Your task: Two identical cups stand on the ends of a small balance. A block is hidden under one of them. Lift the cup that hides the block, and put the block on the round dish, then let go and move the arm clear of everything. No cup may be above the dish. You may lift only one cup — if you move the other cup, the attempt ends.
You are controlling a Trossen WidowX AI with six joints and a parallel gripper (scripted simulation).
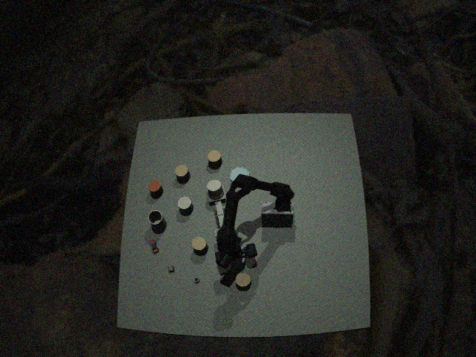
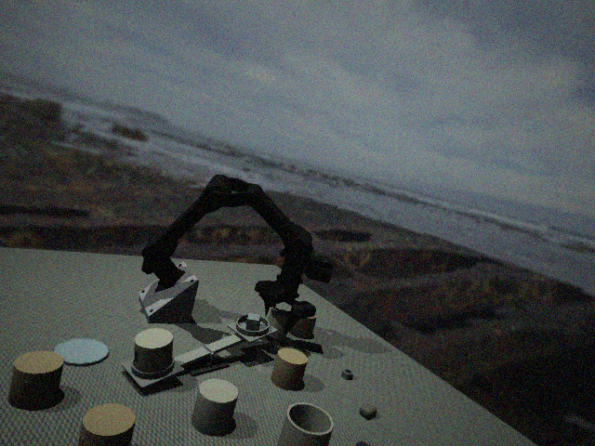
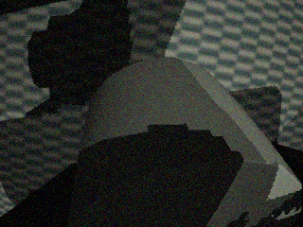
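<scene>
My gripper tip is now 5 cm past the round pale blue dish, 48 cm to the left of it and 4 cm above it. From my gripper tip the other things lie so: small dark piece: 21 cm ahead, 8 cm to the left, 3 cm below; then balance beam: 6 cm ahead, 25 cm to the right.
</scene>
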